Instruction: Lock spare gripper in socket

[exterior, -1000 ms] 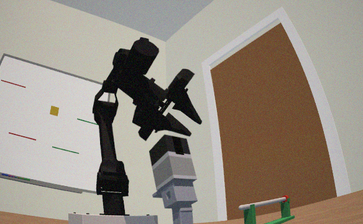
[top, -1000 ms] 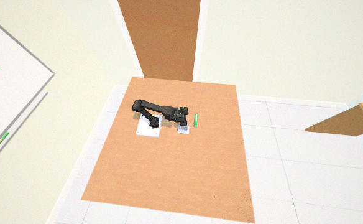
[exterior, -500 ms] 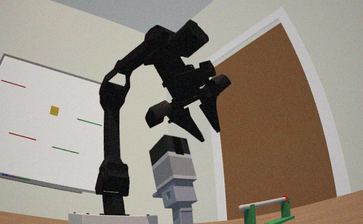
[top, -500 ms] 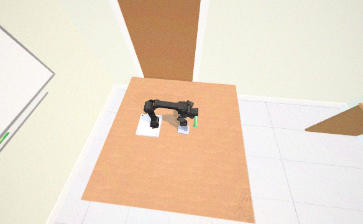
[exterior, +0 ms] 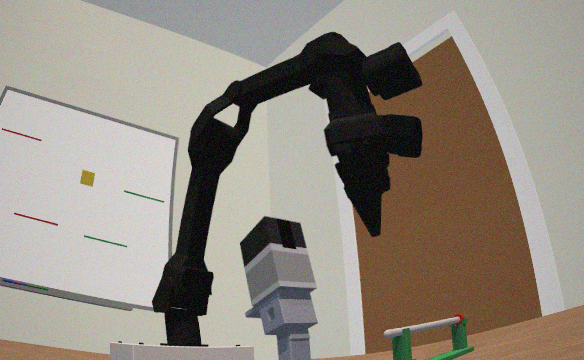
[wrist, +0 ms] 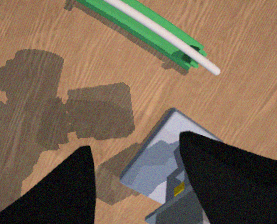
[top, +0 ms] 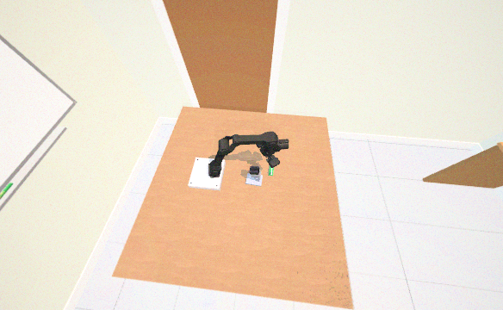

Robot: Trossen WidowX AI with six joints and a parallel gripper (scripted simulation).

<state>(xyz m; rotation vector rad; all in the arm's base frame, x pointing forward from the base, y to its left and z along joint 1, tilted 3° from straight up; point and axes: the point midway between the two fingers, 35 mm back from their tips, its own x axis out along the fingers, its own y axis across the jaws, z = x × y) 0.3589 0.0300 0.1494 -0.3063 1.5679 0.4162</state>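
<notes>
My gripper tip is now 5 cm short of the green stand, 2 cm to the right of it and 14 cm above it. From my gripper tip the other things lie so: grey mount: 8 cm behind, 8 cm to the right, 12 cm below; then spare gripper: 8 cm behind, 8 cm to the right, 4 cm below.
</notes>
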